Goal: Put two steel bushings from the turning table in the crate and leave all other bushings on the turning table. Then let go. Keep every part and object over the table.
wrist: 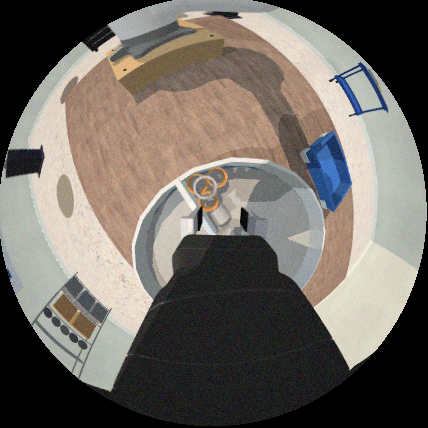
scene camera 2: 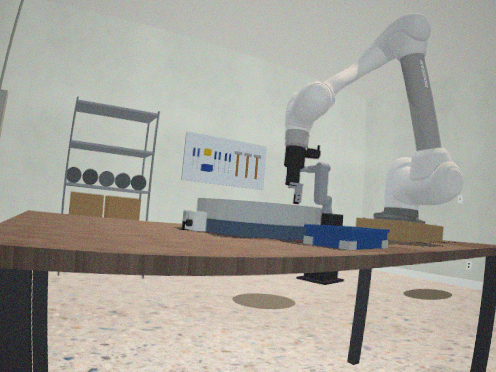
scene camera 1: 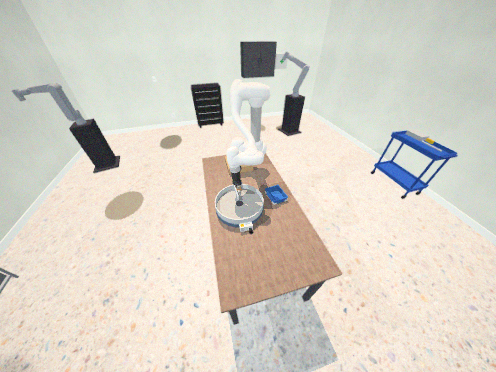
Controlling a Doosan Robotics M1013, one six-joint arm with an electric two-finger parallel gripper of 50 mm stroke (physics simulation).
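Places are measured from the arm's base along level axes (x left, y up, z ahead), in metres.
Pixels of known places: gripper, fingertip midpoint: (wrist: 221, 214) (scene camera 2: 296, 203) (scene camera 1: 238, 187); arm's base at its link origin: (scene camera 2: 400, 222).
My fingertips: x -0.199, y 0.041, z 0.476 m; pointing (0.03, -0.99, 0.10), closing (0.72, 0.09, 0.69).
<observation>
For each thing: its top centre in the pictures, then the offset to it from my fingertips. "pt": a spot on its surface instead. Level surfaces: height alone.
- light grey ring at its top centre: (wrist: 204, 187) dx +0.008, dy -0.011, dz -0.040 m
- blue crate at its top centre: (scene camera 2: 348, 227) (wrist: 336, 169) (scene camera 1: 276, 192) dx +0.316, dy -0.065, dz +0.156 m
- small white box at a spot on its surface: (scene camera 2: 195, 221) pt dx -0.057, dy -0.087, dz +0.383 m
- white bar at a spot on its surface: (wrist: 186, 194) pt dx -0.017, dy -0.012, dz -0.050 m
- brown table at its surface level: dy -0.115 m
The round grey turning table (scene camera 1: 232, 218) (scene camera 2: 260, 212) (wrist: 316, 225) stands on the table. In the wrist view, a light grey ring (wrist: 205, 198) lies on or over several orange rings (wrist: 226, 178) near its wall, beside a white bar. Grey cylindrical parts, seemingly steel bushings (wrist: 219, 215), lie close to them; how many is hard to tell. My gripper (scene camera 1: 238, 194) (scene camera 2: 297, 199) (wrist: 221, 214) is open and empty above the turning table, its fingers on either side of the grey parts in the wrist view. The blue crate (scene camera 1: 276, 194) (scene camera 2: 346, 237) (wrist: 330, 172) shows no bushing inside.
A small white box (scene camera 1: 246, 227) (scene camera 2: 195, 221) with a black knob sits at the turning table's front. The white bar (wrist: 186, 194) crosses inside the wall. The arm's wooden base block (scene camera 2: 400, 230) (wrist: 175, 62) stands on the brown table (scene camera 1: 270, 260).
</observation>
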